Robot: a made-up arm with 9 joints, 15 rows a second.
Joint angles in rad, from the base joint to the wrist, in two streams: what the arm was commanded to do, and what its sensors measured. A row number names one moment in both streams.
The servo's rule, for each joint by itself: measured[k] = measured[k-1] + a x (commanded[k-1-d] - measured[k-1]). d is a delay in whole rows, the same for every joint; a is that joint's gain. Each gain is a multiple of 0.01, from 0.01 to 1. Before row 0 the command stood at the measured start. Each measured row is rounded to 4 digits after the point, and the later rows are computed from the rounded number. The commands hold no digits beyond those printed.
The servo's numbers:
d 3
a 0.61 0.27 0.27 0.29 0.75 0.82 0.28 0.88 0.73
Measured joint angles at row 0: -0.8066 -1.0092 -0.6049 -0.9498 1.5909 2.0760 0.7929 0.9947 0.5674
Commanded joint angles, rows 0 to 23: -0.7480 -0.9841 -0.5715 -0.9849 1.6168 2.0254 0.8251 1.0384 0.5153; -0.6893 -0.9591 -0.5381 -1.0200 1.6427 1.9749 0.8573 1.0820 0.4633; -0.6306 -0.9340 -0.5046 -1.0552 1.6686 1.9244 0.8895 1.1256 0.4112; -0.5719 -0.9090 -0.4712 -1.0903 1.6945 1.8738 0.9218 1.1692 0.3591; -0.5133 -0.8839 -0.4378 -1.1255 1.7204 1.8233 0.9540 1.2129 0.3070; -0.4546 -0.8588 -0.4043 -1.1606 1.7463 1.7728 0.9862 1.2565 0.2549; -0.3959 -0.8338 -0.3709 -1.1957 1.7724 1.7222 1.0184 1.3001 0.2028; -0.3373 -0.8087 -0.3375 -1.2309 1.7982 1.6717 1.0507 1.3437 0.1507; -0.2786 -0.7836 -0.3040 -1.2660 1.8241 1.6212 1.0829 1.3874 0.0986; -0.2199 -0.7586 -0.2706 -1.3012 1.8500 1.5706 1.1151 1.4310 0.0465; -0.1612 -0.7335 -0.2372 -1.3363 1.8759 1.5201 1.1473 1.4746 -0.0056; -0.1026 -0.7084 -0.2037 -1.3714 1.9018 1.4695 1.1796 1.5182 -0.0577; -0.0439 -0.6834 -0.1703 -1.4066 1.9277 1.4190 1.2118 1.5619 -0.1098; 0.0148 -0.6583 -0.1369 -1.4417 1.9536 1.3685 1.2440 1.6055 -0.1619; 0.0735 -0.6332 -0.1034 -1.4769 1.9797 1.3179 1.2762 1.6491 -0.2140; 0.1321 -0.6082 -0.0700 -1.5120 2.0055 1.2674 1.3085 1.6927 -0.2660; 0.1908 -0.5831 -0.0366 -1.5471 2.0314 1.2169 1.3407 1.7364 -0.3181; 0.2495 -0.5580 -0.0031 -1.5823 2.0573 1.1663 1.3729 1.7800 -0.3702; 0.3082 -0.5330 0.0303 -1.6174 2.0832 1.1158 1.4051 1.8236 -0.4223; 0.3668 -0.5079 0.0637 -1.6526 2.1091 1.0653 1.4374 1.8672 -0.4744; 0.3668 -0.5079 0.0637 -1.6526 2.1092 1.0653 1.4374 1.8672 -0.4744; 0.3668 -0.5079 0.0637 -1.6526 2.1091 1.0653 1.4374 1.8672 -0.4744; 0.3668 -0.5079 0.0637 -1.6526 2.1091 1.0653 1.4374 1.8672 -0.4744; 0.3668 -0.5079 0.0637 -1.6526 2.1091 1.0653 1.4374 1.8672 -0.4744
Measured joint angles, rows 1 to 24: -0.8066 -1.0092 -0.6049 -0.9498 1.5909 2.0760 0.7929 0.9947 0.5674; -0.8066 -1.0092 -0.6049 -0.9498 1.5909 2.0760 0.7929 0.9947 0.5674; -0.8066 -1.0092 -0.6049 -0.9498 1.5909 2.0760 0.7929 0.9947 0.5674; -0.7709 -1.0024 -0.5959 -0.9600 1.6103 2.0345 0.8019 1.0332 0.5294; -0.7211 -0.9907 -0.5803 -0.9774 1.6346 1.9856 0.8174 1.0761 0.4811; -0.6659 -0.9754 -0.5599 -1.0000 1.6601 1.9354 0.8376 1.1197 0.4301; -0.6086 -0.9575 -0.5360 -1.0262 1.6859 1.8849 0.8612 1.1633 0.3783; -0.5505 -0.9376 -0.5095 -1.0550 1.7118 1.8344 0.8872 1.2069 0.3263; -0.4920 -0.9163 -0.4811 -1.0856 1.7377 1.7839 0.9149 1.2505 0.2742; -0.4334 -0.8940 -0.4513 -1.1175 1.7637 1.7333 0.9439 1.2941 0.2221; -0.3748 -0.8710 -0.4206 -1.1504 1.7896 1.6828 0.9738 1.3377 0.1700; -0.3161 -0.8474 -0.3891 -1.1839 1.8155 1.6323 1.0043 1.3814 0.1179; -0.2574 -0.8234 -0.3571 -1.2179 1.8414 1.5817 1.0353 1.4250 0.0658; -0.1987 -0.7991 -0.3247 -1.2522 1.8673 1.5312 1.0667 1.4686 0.0137; -0.1401 -0.7746 -0.2920 -1.2868 1.8932 1.4806 1.0983 1.5122 -0.0384; -0.0814 -0.7500 -0.2591 -1.3215 1.9191 1.4301 1.1301 1.5559 -0.0905; -0.0227 -0.7252 -0.2261 -1.3564 1.9450 1.3796 1.1620 1.5995 -0.1426; 0.0360 -0.7004 -0.1930 -1.3913 1.9710 1.3290 1.1940 1.6431 -0.1947; 0.0946 -0.6755 -0.1598 -1.4263 1.9969 1.2785 1.2261 1.6867 -0.2467; 0.1533 -0.6506 -0.1265 -1.4613 2.0228 1.2280 1.2582 1.7304 -0.2988; 0.2120 -0.6256 -0.0932 -1.4964 2.0487 1.1774 1.2903 1.7740 -0.3509; 0.2707 -0.6006 -0.0599 -1.5315 2.0746 1.1269 1.3224 1.8176 -0.4030; 0.3293 -0.5756 -0.0265 -1.5666 2.1005 1.0764 1.3546 1.8612 -0.4551; 0.3522 -0.5573 -0.0021 -1.5915 2.1070 1.0673 1.3778 1.8665 -0.4692
